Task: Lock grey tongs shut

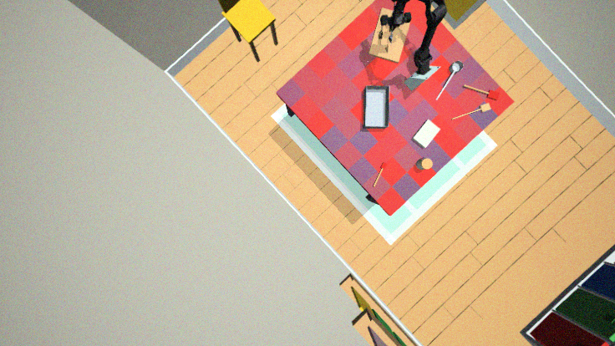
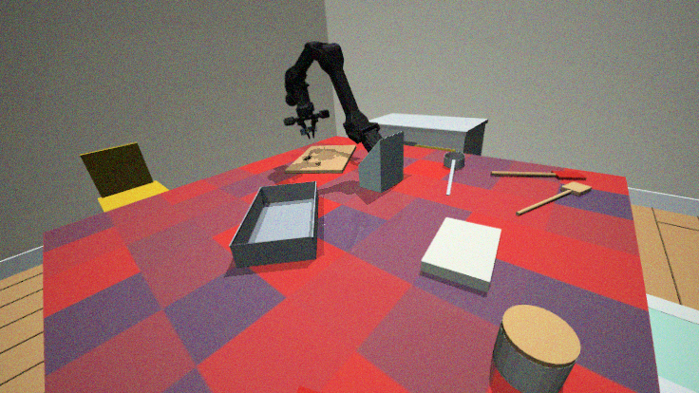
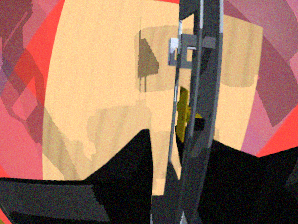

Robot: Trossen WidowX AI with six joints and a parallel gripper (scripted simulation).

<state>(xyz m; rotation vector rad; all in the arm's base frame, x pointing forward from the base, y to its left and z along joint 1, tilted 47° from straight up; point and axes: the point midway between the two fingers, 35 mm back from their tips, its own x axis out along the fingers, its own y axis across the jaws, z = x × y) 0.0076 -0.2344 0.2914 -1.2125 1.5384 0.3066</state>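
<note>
Now: the wooden board 100 mm below my gripper tip, 70 mm behind it and 20 mm to the right of it. Round my gripper tip: white block (750 mm to the left, 180 mm ahead, 100 mm below); then grey roasting tin (370 mm ahead, 350 mm to the left, 80 mm below).
</note>
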